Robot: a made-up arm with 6 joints. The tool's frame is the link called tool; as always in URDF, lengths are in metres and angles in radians. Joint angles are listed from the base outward. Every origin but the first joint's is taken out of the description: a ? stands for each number. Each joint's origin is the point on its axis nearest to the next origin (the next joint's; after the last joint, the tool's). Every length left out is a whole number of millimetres.
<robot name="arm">
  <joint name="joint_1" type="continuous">
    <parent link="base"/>
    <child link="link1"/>
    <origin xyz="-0.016 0 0.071"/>
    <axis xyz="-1 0 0"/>
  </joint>
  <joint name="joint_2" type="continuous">
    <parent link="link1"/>
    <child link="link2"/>
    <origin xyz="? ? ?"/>
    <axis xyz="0 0 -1"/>
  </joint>
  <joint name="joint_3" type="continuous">
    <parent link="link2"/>
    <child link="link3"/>
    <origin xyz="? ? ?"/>
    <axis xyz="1 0 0"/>
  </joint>
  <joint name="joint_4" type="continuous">
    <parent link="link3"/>
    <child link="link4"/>
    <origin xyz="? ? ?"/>
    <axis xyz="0 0 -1"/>
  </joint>
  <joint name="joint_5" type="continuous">
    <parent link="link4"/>
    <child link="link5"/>
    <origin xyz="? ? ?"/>
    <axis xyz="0 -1 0"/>
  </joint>
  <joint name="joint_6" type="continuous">
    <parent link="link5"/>
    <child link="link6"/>
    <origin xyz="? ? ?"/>
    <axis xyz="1 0 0"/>
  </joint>
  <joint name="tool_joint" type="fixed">
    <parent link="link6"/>
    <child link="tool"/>
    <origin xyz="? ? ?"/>
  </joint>
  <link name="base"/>
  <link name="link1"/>
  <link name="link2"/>
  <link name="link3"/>
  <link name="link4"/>
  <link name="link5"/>
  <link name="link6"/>
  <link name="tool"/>
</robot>
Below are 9 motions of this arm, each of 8 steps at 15 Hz.
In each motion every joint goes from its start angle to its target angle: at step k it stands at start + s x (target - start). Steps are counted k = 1, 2, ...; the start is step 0. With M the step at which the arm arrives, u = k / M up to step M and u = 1 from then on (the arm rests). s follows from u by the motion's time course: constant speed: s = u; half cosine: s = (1 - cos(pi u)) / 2; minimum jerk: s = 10 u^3 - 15 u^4 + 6 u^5.
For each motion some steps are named. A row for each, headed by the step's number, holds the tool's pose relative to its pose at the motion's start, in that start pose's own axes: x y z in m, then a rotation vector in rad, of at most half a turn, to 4 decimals.
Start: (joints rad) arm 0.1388 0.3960 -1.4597 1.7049 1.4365 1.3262
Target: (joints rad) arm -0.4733 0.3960 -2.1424 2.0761 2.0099 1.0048
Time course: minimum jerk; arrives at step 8
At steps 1, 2, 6, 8:
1: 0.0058 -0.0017 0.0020 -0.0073 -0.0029 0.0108
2: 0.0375 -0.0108 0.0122 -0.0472 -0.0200 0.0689
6: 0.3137 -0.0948 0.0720 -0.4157 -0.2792 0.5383
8: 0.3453 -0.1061 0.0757 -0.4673 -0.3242 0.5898

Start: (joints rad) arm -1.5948 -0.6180 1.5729 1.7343 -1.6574 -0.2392
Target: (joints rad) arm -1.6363 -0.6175 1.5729 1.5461 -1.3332 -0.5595
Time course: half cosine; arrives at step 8
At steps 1, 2, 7, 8:
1: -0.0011 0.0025 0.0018 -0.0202 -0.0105 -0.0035
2: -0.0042 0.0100 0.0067 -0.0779 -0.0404 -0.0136
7: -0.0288 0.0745 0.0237 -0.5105 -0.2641 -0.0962
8: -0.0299 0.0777 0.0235 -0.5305 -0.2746 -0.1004

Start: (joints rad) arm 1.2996 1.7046 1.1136 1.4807 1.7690 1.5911
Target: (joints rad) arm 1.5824 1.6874 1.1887 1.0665 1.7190 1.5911
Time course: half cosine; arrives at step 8
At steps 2, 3, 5, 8:
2: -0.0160 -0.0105 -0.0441 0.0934 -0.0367 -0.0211
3: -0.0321 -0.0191 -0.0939 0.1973 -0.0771 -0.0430
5: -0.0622 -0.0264 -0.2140 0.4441 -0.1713 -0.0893
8: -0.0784 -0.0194 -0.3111 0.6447 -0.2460 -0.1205

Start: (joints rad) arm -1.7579 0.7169 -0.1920 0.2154 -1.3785 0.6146
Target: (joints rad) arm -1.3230 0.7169 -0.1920 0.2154 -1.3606 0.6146
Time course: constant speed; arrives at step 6
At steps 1, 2, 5, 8:
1: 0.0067 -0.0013 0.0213 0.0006 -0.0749 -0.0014
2: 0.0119 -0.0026 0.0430 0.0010 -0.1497 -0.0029
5: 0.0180 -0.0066 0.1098 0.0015 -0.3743 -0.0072
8: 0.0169 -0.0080 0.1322 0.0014 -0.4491 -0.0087

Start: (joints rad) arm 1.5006 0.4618 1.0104 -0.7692 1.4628 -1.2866
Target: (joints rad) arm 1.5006 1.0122 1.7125 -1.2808 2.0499 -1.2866
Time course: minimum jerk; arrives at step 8
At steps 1, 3, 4, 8:
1: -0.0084 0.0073 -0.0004 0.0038 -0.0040 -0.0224
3: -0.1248 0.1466 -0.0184 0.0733 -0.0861 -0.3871
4: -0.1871 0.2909 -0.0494 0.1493 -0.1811 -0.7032
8: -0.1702 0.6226 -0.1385 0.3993 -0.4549 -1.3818

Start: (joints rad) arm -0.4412 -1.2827 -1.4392 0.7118 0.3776 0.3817
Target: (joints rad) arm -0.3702 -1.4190 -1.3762 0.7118 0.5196 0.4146
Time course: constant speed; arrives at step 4
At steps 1, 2, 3, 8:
1: 0.0028 -0.0151 -0.0300 0.0432 -0.0449 0.0278
2: 0.0069 -0.0288 -0.0602 0.0871 -0.0892 0.0551
3: 0.0123 -0.0411 -0.0904 0.1317 -0.1329 0.0818
8: 0.0188 -0.0518 -0.1207 0.1771 -0.1761 0.1079

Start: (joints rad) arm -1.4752 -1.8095 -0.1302 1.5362 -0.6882 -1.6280
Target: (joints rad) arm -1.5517 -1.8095 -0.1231 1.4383 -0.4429 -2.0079
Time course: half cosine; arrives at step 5
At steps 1, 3, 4, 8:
1: -0.0044 0.0091 0.0085 -0.0361 -0.0091 -0.0255
3: -0.0253 0.0695 0.0540 -0.2418 -0.0428 -0.1820
4: -0.0309 0.0996 0.0719 -0.3303 -0.0469 -0.2552
8: -0.0324 0.1115 0.0784 -0.3634 -0.0466 -0.2836

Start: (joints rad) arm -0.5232 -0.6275 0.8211 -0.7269 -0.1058 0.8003
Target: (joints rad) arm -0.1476 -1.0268 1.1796 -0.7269 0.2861 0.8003
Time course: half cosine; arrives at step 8
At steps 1, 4, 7, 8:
1: -0.0046 0.0029 0.0030 0.0124 0.0012 0.0063
4: -0.0614 0.0580 0.0234 0.1833 -0.0143 0.0501
7: -0.1163 0.1547 0.0209 0.3712 -0.0939 0.0306
8: -0.1205 0.1646 0.0200 0.3864 -0.1035 0.0262

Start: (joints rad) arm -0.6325 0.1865 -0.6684 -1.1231 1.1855 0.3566
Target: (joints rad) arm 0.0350 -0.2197 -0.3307 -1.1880 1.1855 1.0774
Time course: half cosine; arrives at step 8
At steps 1, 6, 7, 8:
1: -0.0042 -0.0163 0.0063 0.0320 0.0123 0.0170
6: -0.0322 -0.2712 0.1616 0.8170 0.3976 0.1888
7: -0.0318 -0.2887 0.1862 0.9313 0.4586 0.1780
8: -0.0316 -0.2939 0.1953 0.9718 0.4800 0.1720

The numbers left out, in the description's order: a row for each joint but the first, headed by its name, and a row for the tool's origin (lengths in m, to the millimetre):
joint_2: 0 0.038 -0.42
joint_3: -0.212 -0.109 0
joint_4: 0 -0.112 -0.16
joint_5: -0.069 -0.01 0
joint_6: -0.221 0 0.001
tool: 0 -0.202 0.09

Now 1 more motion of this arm.
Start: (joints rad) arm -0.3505 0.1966 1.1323 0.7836 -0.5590 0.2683
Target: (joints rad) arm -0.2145 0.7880 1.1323 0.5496 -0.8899 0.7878
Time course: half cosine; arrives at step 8
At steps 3, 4, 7, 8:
3: 0.0297 -0.0281 -0.0768 0.2278 -0.0289 0.0678
4: 0.0551 -0.0374 -0.1230 0.3611 -0.0434 0.1168
7: 0.1344 -0.0349 -0.2224 0.6568 -0.0654 0.2527
8: 0.1418 -0.0332 -0.2295 0.6795 -0.0663 0.2648

